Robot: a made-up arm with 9 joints.
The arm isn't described. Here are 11 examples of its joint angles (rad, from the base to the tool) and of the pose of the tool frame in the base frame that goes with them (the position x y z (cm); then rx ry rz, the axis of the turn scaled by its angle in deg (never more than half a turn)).
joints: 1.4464 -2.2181 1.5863 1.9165 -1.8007 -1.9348 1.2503 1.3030 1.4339
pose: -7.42 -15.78 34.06 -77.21 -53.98 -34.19
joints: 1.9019 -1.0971 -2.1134 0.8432 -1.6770 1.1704 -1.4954 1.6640 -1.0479
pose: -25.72 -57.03 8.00 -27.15 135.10 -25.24
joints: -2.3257 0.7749 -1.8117 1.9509 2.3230 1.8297 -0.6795 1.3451 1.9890
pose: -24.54 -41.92 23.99 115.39 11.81 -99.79
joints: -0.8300 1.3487 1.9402 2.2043 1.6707 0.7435 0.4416 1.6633 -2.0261
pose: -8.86 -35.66 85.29 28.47 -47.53 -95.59
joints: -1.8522 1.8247 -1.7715 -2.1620 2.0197 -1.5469 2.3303 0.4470 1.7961
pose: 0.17 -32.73 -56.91 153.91 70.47 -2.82
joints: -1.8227 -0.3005 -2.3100 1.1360 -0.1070 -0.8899 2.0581 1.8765 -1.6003
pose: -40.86 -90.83 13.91 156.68 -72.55 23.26
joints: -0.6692 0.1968 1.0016 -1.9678 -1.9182 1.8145 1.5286 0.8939 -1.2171
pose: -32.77 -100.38 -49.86 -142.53 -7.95 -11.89
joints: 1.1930 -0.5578 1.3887 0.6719 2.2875 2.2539 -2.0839 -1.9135 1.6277
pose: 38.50 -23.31 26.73 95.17 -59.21 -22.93
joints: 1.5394 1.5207 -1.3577 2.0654 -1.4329 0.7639 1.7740 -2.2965 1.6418
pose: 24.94 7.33 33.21 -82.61 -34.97 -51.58
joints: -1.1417 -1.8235 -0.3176 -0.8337 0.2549 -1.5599 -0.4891 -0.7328 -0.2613
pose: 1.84 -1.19 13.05 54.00 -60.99 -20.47
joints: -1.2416 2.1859 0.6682 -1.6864 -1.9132 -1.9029 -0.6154 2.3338 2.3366
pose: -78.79 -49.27 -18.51 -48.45 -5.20 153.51
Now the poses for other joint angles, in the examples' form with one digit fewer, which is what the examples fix.
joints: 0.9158 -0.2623 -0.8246 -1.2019 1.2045 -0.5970 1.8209 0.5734 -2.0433
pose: -56.8 -83.3 59.8 57.1 2.9 164.9
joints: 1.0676 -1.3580 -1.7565 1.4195 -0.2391 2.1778 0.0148 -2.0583 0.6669
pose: -16.2 -57.4 25.0 -72.6 76.1 91.8
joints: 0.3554 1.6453 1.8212 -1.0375 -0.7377 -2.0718 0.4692 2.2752 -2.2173
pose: -17.9 -3.6 22.3 -3.8 -32.4 -21.7
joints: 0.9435 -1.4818 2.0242 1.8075 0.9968 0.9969 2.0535 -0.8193 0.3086
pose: 3.9 -74.3 21.5 79.2 -19.0 -85.1
